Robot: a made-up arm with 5 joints. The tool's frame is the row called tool. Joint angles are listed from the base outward. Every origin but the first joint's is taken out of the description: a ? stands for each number. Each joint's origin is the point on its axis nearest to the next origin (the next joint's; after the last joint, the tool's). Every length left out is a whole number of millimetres.
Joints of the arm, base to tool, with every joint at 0 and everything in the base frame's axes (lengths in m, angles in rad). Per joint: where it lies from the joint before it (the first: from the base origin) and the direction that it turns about. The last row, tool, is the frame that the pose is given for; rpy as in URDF.
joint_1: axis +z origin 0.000 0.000 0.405
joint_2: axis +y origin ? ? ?
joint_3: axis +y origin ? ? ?
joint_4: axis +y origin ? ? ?
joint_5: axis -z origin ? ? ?
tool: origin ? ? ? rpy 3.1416 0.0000 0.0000
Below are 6 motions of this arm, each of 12 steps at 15 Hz.
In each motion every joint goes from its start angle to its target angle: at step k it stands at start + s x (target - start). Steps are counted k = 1, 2, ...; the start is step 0. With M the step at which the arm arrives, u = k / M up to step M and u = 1 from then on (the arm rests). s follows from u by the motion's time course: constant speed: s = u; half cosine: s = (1 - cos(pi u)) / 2; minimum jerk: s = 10 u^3 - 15 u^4 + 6 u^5.
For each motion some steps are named. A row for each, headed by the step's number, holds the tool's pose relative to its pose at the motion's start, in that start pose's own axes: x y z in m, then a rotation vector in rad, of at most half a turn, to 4 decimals.
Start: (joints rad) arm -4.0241 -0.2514 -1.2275 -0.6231 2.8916
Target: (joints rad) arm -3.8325 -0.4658 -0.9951 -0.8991 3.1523
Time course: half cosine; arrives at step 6
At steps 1, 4, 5, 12:
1: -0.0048 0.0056 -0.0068 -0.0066 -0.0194 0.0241
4: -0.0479 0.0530 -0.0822 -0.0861 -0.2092 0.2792
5: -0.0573 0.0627 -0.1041 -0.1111 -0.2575 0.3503
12: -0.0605 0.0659 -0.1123 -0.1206 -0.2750 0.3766

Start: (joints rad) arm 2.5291 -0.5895 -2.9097 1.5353 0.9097
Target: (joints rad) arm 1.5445 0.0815 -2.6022 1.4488 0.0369
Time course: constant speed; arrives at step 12
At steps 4, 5, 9, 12:
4: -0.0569 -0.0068 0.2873 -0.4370 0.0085 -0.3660
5: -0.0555 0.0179 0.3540 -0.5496 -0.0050 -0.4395
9: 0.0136 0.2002 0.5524 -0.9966 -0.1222 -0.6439
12: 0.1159 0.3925 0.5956 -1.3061 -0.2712 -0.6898

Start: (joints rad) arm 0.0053 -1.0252 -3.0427 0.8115 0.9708
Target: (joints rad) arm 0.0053 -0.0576 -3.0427 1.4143 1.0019
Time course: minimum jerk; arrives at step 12
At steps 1, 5, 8, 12:
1: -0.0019 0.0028 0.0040 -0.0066 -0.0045 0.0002
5: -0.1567 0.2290 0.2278 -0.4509 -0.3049 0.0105
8: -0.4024 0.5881 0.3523 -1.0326 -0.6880 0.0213
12: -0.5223 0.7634 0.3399 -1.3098 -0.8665 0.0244

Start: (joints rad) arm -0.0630 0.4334 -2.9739 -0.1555 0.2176
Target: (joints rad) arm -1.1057 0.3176 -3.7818 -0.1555 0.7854
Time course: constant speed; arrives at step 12
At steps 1, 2, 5, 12:
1: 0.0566 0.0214 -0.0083 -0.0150 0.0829 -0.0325
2: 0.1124 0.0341 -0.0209 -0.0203 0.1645 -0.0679
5: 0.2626 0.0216 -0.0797 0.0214 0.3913 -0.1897
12: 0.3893 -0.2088 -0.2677 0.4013 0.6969 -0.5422

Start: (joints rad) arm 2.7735 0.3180 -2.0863 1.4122 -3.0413
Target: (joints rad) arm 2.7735 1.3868 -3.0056 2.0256 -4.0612
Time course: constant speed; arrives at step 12
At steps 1, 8, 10, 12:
1: -0.0200 0.0020 0.0400 0.0037 0.0635 -0.0850
8: -0.0683 0.0069 0.3530 -0.1230 0.5035 -0.6650
10: -0.0506 0.0051 0.4440 -0.2089 0.6205 -0.8204
12: -0.0190 0.0019 0.5313 -0.3169 0.7297 -0.9682

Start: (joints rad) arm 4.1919 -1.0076 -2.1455 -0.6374 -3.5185
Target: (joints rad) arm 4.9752 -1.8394 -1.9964 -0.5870 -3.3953
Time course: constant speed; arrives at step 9
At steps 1, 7, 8, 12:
1: -0.0547 -0.0764 0.0010 0.0767 -0.0456 0.0811
7: -0.2015 -0.6197 -0.2172 0.6102 -0.2968 0.4771
8: -0.1961 -0.7024 -0.2913 0.7099 -0.3337 0.5255
12: -0.1841 -0.7771 -0.3748 0.8122 -0.3687 0.5681

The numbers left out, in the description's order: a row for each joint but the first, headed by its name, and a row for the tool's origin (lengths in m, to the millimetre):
joint_2: 0.000 0.000 0.000
joint_3: 0.080 0.000 0.427
joint_4: 0.117 0.000 -0.515
joint_5: 0.050 0.000 -0.064
tool: 0.000 0.000 0.000

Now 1 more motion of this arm.
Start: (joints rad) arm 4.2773 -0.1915 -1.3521 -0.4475 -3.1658
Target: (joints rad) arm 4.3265 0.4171 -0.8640 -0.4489 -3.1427
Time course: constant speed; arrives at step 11
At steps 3, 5, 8, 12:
3: 0.2016 0.0136 0.0177 -0.0193 0.2984 0.0099
5: 0.3308 0.0234 -0.0008 -0.0317 0.4973 0.0141
8: 0.5062 0.0372 -0.0697 -0.0493 0.7958 0.0167
12: 0.6484 0.0479 -0.1792 -0.0652 1.0943 0.0142

